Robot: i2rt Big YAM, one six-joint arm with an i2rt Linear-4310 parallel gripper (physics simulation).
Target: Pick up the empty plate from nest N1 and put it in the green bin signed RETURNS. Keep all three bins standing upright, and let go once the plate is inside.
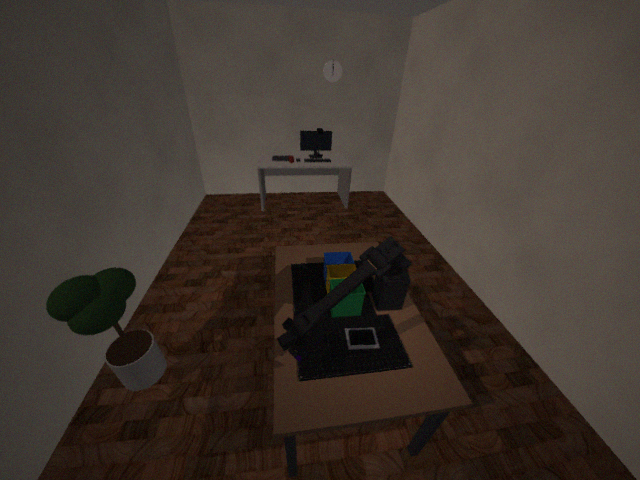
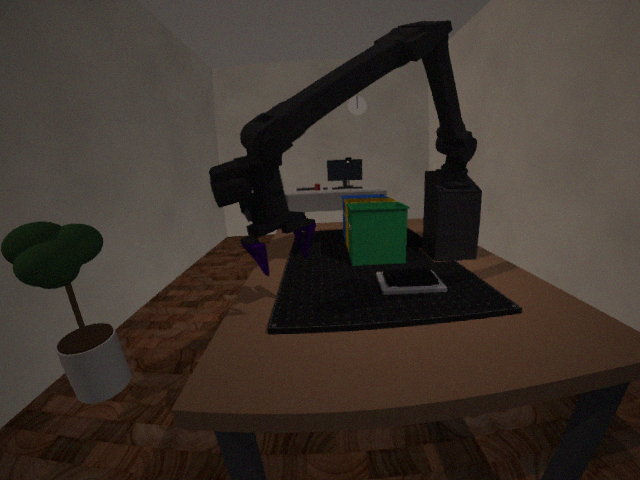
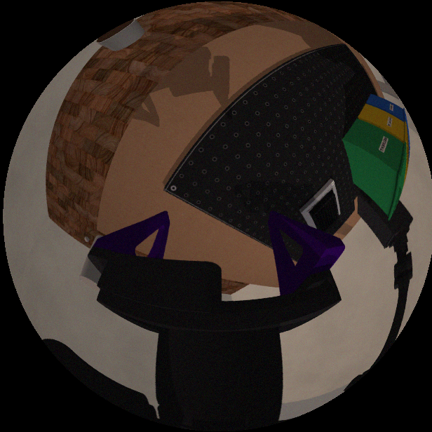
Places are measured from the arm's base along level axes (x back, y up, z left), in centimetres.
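Where they show: gripper, fingertip midpoint: (image 1: 307,352) (image 2: 287,265); arm's base, origin of the base link: (image 1: 394,270) (image 2: 451,180).
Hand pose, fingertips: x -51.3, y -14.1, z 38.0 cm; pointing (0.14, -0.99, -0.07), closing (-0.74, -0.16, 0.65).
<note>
Each offset is from my fingertips to the top centre of the thing. Level surfaces: height alone.
A light grey rectangular frame @[dx +29.5, dy -9.5, dz -12.6 cm] (image 1: 363,347) (image 2: 413,290) (image 3: 318,196), apparently nest N1, lies on the black mat @[dy -11.0 cm] (image 1: 320,364) (image 2: 330,310) (image 3: 250,150). Its inside is dark; a dark plate @[dx +29.5, dy -8.3, dz -12.6 cm] (image 2: 410,277) seems to sit in it, hard to tell from the mat. The green bin @[dx +24.2, dy +7.0, dz -34.1 cm] (image 1: 347,305) (image 2: 377,235) (image 3: 372,165) stands upright behind the nest; its label is too small to read surely. My gripper (image 1: 294,355) (image 2: 286,265) (image 3: 218,216) is open and empty, purple fingers wide apart and pointing down. It hangs above the left edge of the mat, well left of the nest.
A yellow bin @[dx +24.0, dy +7.0, dz -47.2 cm] (image 1: 341,270) (image 2: 372,200) (image 3: 382,118) and a blue bin @[dx +23.7, dy +7.0, dz -60.3 cm] (image 1: 338,257) (image 2: 364,196) (image 3: 382,104) stand upright in a row behind the green one. The arm's base (image 1: 391,291) (image 2: 454,222) stands right of the bins. The arm passes above the bins.
</note>
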